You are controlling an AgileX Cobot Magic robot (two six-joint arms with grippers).
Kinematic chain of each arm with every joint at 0, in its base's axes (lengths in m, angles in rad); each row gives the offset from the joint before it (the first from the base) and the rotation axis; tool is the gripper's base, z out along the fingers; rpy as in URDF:
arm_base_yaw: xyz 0 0 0.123 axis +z
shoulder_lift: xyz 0 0 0 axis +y
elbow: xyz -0.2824 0 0.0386 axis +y
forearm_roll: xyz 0.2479 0 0.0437 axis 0.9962 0 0.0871
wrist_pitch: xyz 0 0 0 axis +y
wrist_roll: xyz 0.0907 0 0.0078 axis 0.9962 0 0.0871
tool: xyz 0 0 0 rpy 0 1.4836 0
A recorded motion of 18 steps. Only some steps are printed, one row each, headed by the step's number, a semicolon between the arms.
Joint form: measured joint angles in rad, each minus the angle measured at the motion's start. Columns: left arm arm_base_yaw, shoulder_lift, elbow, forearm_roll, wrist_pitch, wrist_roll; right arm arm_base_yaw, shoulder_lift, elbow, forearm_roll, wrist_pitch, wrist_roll.
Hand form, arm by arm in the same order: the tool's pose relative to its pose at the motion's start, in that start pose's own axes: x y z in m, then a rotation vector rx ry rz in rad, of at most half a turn. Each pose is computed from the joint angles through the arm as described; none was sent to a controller.
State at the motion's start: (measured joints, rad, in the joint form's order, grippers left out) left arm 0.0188 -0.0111 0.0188 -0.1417 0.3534 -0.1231; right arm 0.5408 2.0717 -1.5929 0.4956 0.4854 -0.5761
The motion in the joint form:
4: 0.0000 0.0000 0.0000 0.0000 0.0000 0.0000; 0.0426 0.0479 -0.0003 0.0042 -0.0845 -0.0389
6: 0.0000 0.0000 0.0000 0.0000 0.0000 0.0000; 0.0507 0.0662 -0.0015 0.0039 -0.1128 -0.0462
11: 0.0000 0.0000 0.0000 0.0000 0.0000 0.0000; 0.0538 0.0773 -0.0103 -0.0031 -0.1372 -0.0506
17: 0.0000 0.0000 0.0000 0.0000 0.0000 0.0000; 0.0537 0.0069 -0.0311 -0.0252 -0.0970 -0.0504
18: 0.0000 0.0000 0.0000 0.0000 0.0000 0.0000; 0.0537 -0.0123 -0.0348 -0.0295 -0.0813 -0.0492
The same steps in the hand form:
4: 0.0000 0.0000 0.0000 0.0000 0.0000 0.0000; 0.0047 0.0133 0.0224 0.0095 -0.0226 -0.0556
6: 0.0000 0.0000 0.0000 0.0000 0.0000 0.0000; 0.0071 0.0148 0.0299 0.0176 -0.0290 -0.0657
11: 0.0000 0.0000 0.0000 0.0000 0.0000 0.0000; 0.0057 0.0144 0.0334 0.0310 -0.0454 -0.0783
17: 0.0000 0.0000 0.0000 0.0000 0.0000 0.0000; -0.0168 0.0190 0.0029 0.0282 -0.0962 -0.1147
18: 0.0000 0.0000 0.0000 0.0000 0.0000 0.0000; -0.0216 0.0207 -0.0054 0.0244 -0.1043 -0.1217

